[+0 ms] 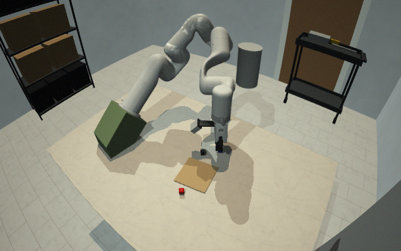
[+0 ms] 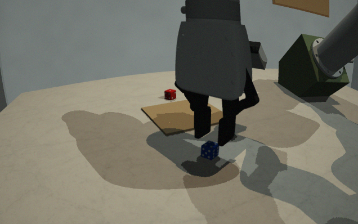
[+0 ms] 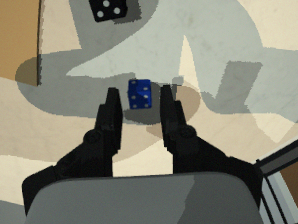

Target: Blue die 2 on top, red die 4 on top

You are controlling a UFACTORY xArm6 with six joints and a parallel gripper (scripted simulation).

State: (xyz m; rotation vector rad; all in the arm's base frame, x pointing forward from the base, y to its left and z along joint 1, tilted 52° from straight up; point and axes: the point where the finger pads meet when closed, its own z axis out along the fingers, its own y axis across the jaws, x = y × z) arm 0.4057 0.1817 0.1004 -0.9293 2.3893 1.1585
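My hand is 40 mm above the blue die and 10 mm short of it. The rest, counted from my hand: tan mat (160 mm to the right, 40 mm below, 20 mm ahead); red die (270 mm to the right, 40 mm below, 40 mm ahead); black die (60 mm to the right, 40 mm below, 40 mm behind).
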